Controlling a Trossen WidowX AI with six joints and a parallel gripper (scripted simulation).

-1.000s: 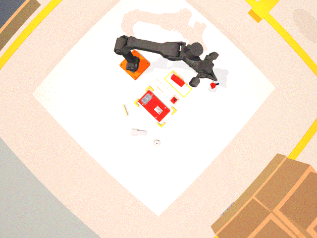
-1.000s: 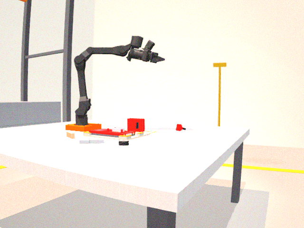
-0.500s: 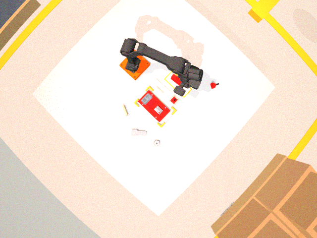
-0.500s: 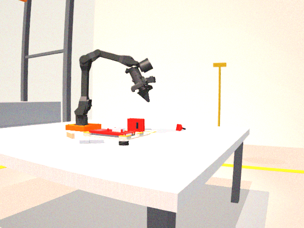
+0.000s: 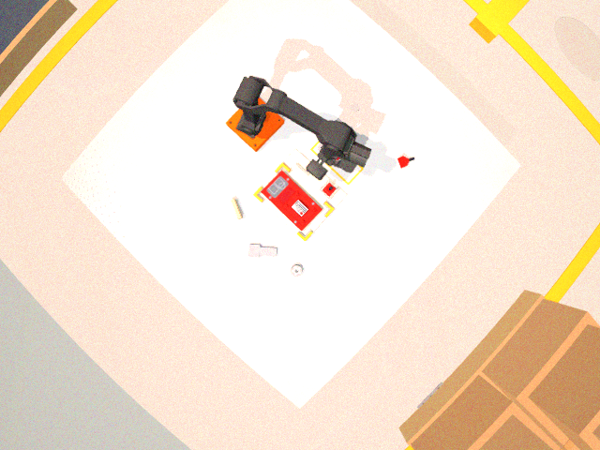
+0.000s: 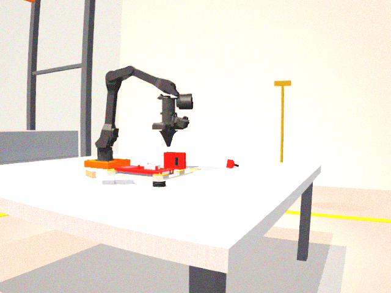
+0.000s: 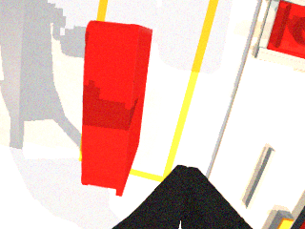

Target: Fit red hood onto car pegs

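My gripper tip is now 1 cm short of the red hood, 4 cm to the right of it and 6 cm above it. The rest, counted from my gripper tip: grey engine block: 3 cm ahead, 19 cm to the right, 7 cm below; white block: 1 cm ahead, 40 cm to the right, 9 cm below; tan bar: 15 cm behind, 33 cm to the right, 8 cm below.
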